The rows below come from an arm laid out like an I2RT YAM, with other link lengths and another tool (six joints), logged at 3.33 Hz.
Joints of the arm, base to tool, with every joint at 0 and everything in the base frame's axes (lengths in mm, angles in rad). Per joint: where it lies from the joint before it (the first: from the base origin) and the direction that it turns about. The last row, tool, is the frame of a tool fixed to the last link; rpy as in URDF.
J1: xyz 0 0 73.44 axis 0 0 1
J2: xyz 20.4 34.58 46.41 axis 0 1 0
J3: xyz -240.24 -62.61 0 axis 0 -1 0
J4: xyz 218.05 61.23 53.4 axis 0 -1 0
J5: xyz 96.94 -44.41 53.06 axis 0 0 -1
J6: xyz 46.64 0 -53.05 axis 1 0 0
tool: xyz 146 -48 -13 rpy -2.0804 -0.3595 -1.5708
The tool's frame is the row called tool.
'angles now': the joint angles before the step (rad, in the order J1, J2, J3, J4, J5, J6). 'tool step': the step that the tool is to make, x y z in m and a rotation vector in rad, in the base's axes. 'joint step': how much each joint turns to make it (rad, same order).
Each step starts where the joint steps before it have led.
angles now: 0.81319 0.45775 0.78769 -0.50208 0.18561 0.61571
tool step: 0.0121 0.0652 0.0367 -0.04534 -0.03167 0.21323
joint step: 0.01045 0.26874 0.18086 0.08442 -0.19049 -0.08859
